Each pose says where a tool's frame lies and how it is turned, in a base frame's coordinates. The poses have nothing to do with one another.
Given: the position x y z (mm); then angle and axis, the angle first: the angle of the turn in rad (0 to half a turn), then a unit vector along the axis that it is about.
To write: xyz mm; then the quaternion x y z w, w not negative. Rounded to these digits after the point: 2 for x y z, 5 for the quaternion.
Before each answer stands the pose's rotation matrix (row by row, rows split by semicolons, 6 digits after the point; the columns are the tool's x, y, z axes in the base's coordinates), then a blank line. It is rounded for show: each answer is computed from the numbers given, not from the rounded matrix.
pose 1, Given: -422.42, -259.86, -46.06, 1.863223, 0.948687, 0.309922, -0.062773
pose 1, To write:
0.871182 0.438886 0.220046; 0.318670 -0.164536 -0.933476; -0.373484 0.883350 -0.283200

-422.42, -259.86, -46.06, 0.76140, 0.24874, -0.05038, 0.59654
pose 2, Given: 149.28, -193.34, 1.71, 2.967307, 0.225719, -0.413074, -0.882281
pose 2, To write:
-0.883724 -0.032073 -0.466908; -0.338057 -0.646175 0.684234; -0.323650 0.762515 0.560198

149.28, -193.34, 1.71, 0.22486, -0.41151, -0.87893, 0.08703
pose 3, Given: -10.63, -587.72, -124.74, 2.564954, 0.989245, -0.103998, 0.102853
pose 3, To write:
0.960671 -0.245200 0.130341; -0.133047 -0.818418 -0.559009; 0.243742 0.519682 -0.818853

-10.63, -587.72, -124.74, 0.94841, -0.09971, 0.09861, 0.28434
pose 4, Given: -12.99, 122.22, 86.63, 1.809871, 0.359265, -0.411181, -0.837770
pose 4, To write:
-0.077168 0.631238 -0.771741; -0.996646 -0.027697 0.077002; 0.027231 0.775095 0.631258

-12.99, 122.22, 86.63, 0.28252, -0.32335, -0.65881, 0.61774
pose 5, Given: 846.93, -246.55, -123.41, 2.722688, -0.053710, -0.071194, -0.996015
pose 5, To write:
-0.908015 0.412456 0.073408; -0.397822 -0.903836 0.157537; 0.131325 0.113842 0.984781

846.93, -246.55, -123.41, -0.05254, -0.06964, -0.97425, 0.20792
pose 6, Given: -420.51, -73.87, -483.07, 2.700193, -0.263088, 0.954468, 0.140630
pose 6, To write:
-0.772358 -0.538228 0.337304; -0.418072 0.830546 0.367981; -0.478204 0.143196 -0.866497

-420.51, -73.87, -483.07, -0.25671, 0.93132, 0.13722, 0.21891
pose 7, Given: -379.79, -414.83, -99.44, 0.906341, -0.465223, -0.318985, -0.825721
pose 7, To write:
0.699604 0.706943 -0.103853; -0.593160 0.655639 0.467225; 0.398391 -0.265271 0.878018

-379.79, -414.83, -99.44, -0.20368, -0.13966, -0.36152, 0.89906
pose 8, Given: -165.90, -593.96, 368.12, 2.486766, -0.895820, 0.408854, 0.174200
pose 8, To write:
0.645839 -0.762851 -0.030824; -0.550668 -0.493407 0.673286; -0.528826 -0.417861 -0.738739

-165.90, -593.96, 368.12, -0.84823, 0.38713, 0.16495, 0.32159
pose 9, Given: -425.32, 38.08, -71.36, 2.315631, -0.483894, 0.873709, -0.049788
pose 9, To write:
-0.284976 -0.672762 0.682774; -0.745970 0.602966 0.282772; -0.601928 -0.428746 -0.673691

-425.32, 38.08, -71.36, -0.44321, 0.80026, -0.04560, 0.40134
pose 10, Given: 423.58, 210.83, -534.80, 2.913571, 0.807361, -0.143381, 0.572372
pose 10, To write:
0.312676 -0.357909 0.879849; -0.099139 -0.933531 -0.344515; 0.944672 0.020494 -0.327376

423.58, 210.83, -534.80, 0.80212, -0.14245, 0.56866, 0.11376
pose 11, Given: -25.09, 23.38, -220.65, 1.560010, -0.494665, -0.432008, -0.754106
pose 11, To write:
0.252840 0.965456 -0.062977; -0.542668 0.195404 0.816902; 0.800989 -0.172370 0.573328

-25.09, 23.38, -220.65, -0.34789, -0.30382, -0.53035, 0.71091
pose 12, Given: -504.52, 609.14, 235.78, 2.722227, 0.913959, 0.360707, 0.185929
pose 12, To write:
0.684912 0.555069 0.472011; 0.706483 -0.664403 -0.243827; 0.178265 0.500467 -0.847204

-504.52, 609.14, 235.78, 0.89394, 0.35281, 0.18186, 0.20815
